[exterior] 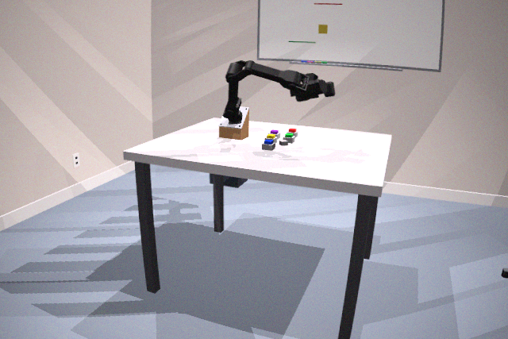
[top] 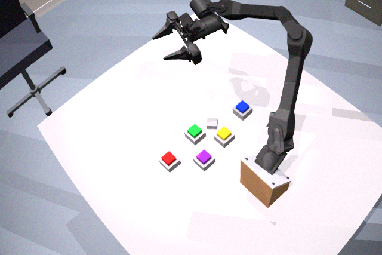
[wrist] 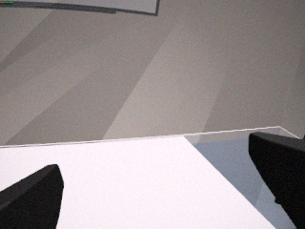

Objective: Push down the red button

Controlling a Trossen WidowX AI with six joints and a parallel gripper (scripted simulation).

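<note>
The red button lies 17 cm behind my gripper tip, 18 cm to the left of it and 22 cm below it. Also, from my gripper tip: blue button 22 cm behind, 11 cm to the right, 22 cm below; yellow button 24 cm behind, 1 cm to the left, 22 cm below; green button 16 cm behind, 5 cm to the left, 22 cm below.
</note>
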